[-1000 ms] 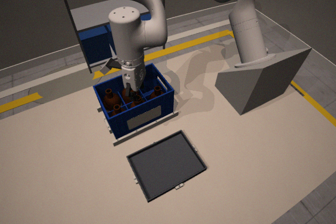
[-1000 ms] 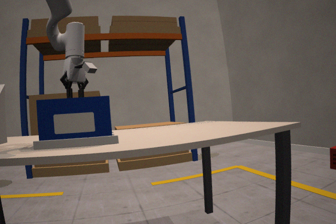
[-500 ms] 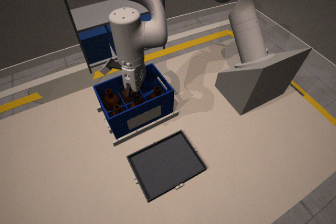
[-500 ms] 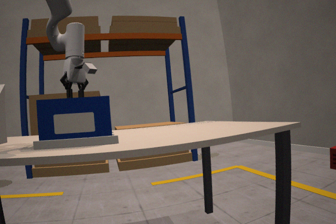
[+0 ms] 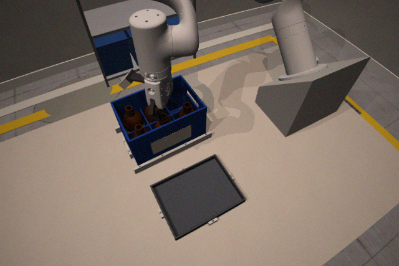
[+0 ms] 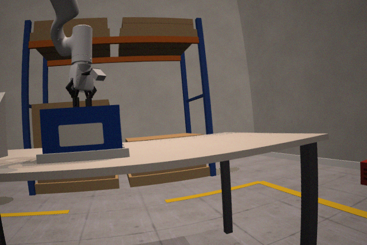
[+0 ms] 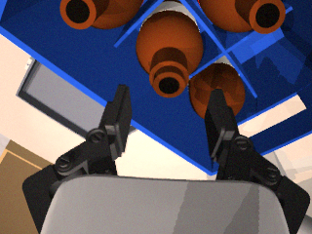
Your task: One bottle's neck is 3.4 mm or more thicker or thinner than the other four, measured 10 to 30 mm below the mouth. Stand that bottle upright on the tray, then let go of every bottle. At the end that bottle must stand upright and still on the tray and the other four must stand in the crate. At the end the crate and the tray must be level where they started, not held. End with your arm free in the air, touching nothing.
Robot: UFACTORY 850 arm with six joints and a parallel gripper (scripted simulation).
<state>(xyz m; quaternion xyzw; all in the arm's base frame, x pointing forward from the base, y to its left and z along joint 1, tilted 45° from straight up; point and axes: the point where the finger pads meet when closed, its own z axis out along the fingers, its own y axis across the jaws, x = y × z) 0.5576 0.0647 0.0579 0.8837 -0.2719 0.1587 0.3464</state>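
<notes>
My gripper is now 110 mm above the brown bottle. Also, from my hand: dark grey tray (30 mm behind, 230 mm to the left, 190 mm below); crate (10 mm ahead, 40 mm to the right, 120 mm below).
</notes>
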